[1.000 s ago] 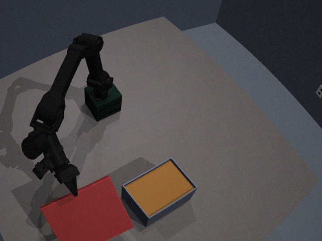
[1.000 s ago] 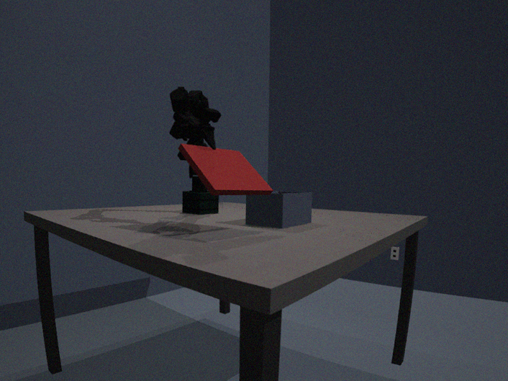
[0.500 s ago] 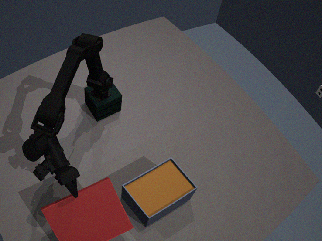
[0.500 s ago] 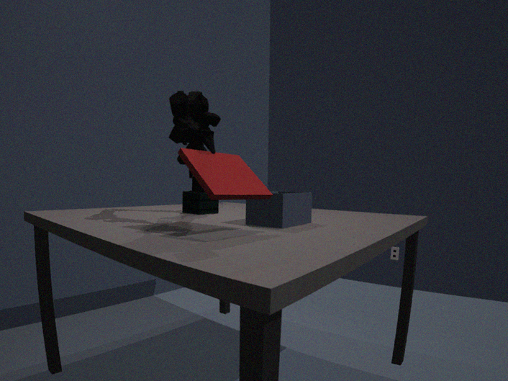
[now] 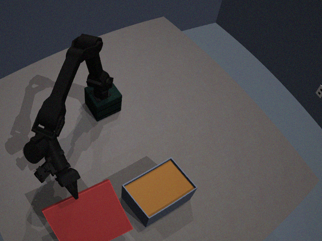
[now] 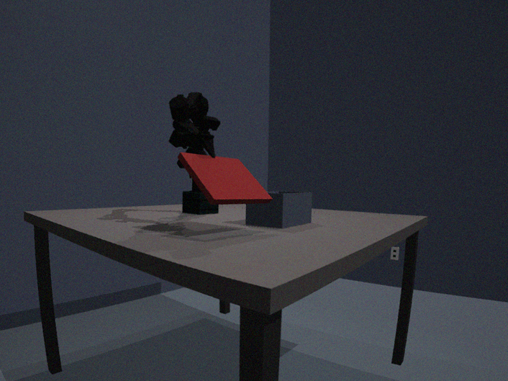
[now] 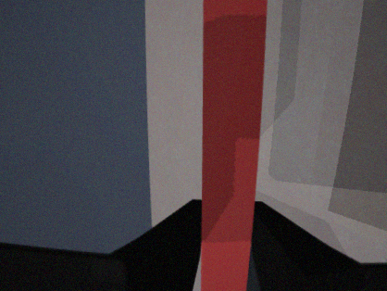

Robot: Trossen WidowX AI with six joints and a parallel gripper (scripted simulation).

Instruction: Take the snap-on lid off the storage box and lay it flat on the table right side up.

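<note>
Now: gripper tip 6 cm short of the red lid, 5 cm above it and 1 cm to the left of it. Also, from my gripper tip: storage box (27 cm to the left, 15 cm below, 7 cm ahead).
</note>
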